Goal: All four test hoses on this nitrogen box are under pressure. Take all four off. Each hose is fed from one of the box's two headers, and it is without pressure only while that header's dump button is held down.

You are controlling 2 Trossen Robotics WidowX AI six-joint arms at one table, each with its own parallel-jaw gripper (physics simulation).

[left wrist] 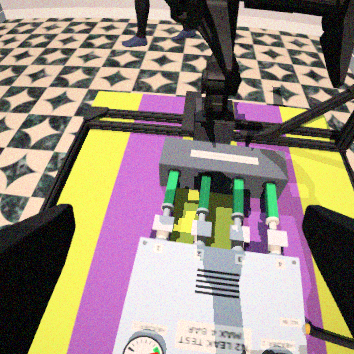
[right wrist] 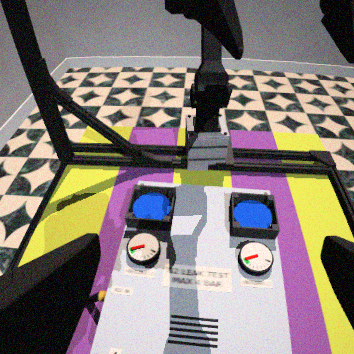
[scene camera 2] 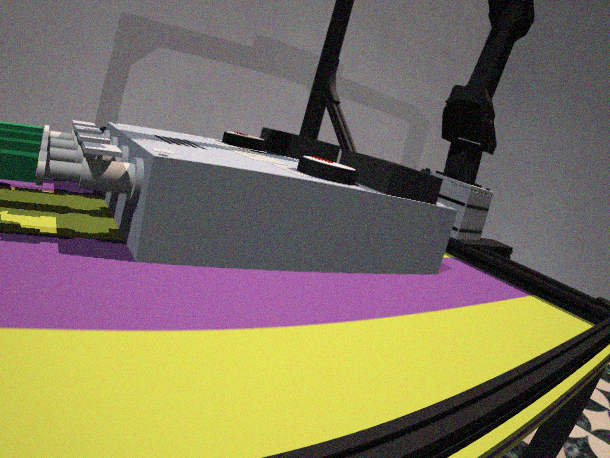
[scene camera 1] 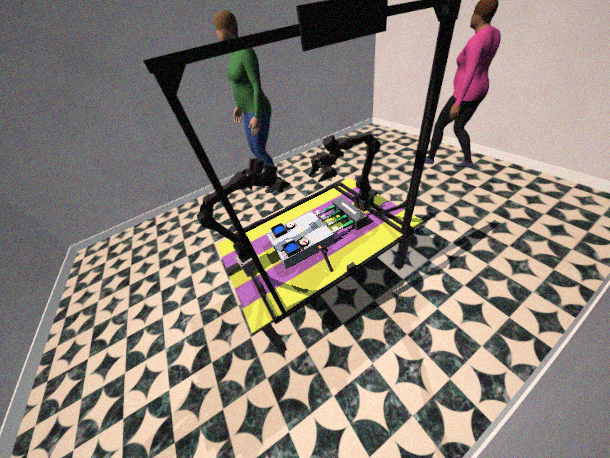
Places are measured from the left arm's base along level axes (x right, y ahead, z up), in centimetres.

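Pixels of known places: left gripper, fingertip midpoint: (left wrist: 190, 216) (right wrist: 300, 56) (scene camera 1: 285, 181); right gripper, fingertip midpoint: (left wrist: 284, 79) (right wrist: 212, 246) (scene camera 1: 313, 179); left arm's base, origin of the base link: (right wrist: 206, 124) (scene camera 2: 458, 180) (scene camera 1: 245, 256); right arm's base, origin of the base link: (left wrist: 214, 109) (scene camera 1: 364, 196).
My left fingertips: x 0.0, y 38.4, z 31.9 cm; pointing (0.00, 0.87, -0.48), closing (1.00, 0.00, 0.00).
Observation:
For each thing: its middle in the pictures, then the offset to it from my left fingertips. "spot": a spot on its surface instead.
- Green hose 1, surface spot: (left wrist: 172, 190) spot: dy +27.4, dx -0.3, dz -36.6 cm
- hose 2, surface spot: (left wrist: 205, 195) spot: dy +26.2, dx +6.5, dz -36.6 cm
- hose 3, surface spot: (left wrist: 238, 197) spot: dy +25.7, dx +13.2, dz -36.6 cm
- hose 4, surface spot: (left wrist: 271, 202) spot: dy +24.5, dx +19.9, dz -36.6 cm
- grey block, surface spot: (left wrist: 175, 151) spot: dy +37.0, dx +0.4, dz -35.1 cm
- dark cable with a yellow end, surface spot: (right wrist: 101, 295) (left wrist: 305, 325) spot: dy +1.1, dx +21.7, dz -38.2 cm
The nitrogen box (scene camera 1: 315, 242) (scene camera 2: 290, 225) (left wrist: 165, 280) (right wrist: 250, 320) lies on the striped table. Green hose 1 (left wrist: 172, 190), hose 2 (left wrist: 205, 195), hose 3 (left wrist: 238, 197) and hose 4 (left wrist: 271, 202) run from its numbered fittings to a grey block (left wrist: 175, 151). Two blue dump buttons, the left (right wrist: 151, 207) and the right (right wrist: 253, 215) in the right wrist view, sit in black square frames, untouched, beside two gauges (right wrist: 143, 248) (right wrist: 255, 257) with red needles. My left gripper (scene camera 1: 278, 182) (left wrist: 190, 216) is open above the table. My right gripper (scene camera 1: 321, 171) (right wrist: 212, 246) is also open and raised.
A black frame (scene camera 1: 200, 145) rises over the table. A dark cable with a yellow end (left wrist: 308, 328) (right wrist: 101, 295) meets the box's side. Black rails (scene camera 2: 450, 415) edge the table. Two people, in green (scene camera 1: 245, 80) and pink (scene camera 1: 477, 65), stand beyond it.

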